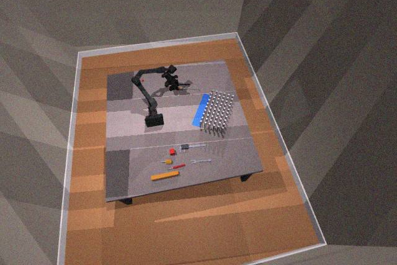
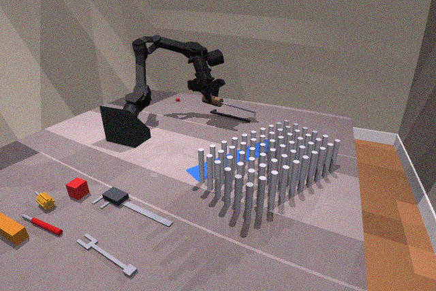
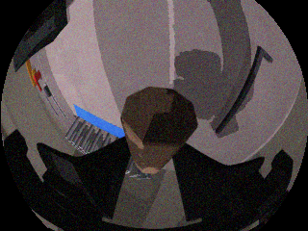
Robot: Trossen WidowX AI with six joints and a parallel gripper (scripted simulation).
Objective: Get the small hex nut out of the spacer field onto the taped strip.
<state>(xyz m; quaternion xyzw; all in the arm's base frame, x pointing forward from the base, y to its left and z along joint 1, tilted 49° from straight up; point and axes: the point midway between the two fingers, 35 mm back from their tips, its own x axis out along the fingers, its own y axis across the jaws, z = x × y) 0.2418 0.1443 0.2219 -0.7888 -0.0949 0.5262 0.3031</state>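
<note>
Right now the brown-handled tool is 10 cm ahead of my gripper tip and 2 cm to the right of it. Round my gripper tip: yellow piece 67 cm to the right, 17 cm behind, 10 cm below; then blue taped strip 20 cm ahead, 19 cm to the right, 11 cm below; then red cube 59 cm to the right, 12 cm behind, 9 cm below.
</note>
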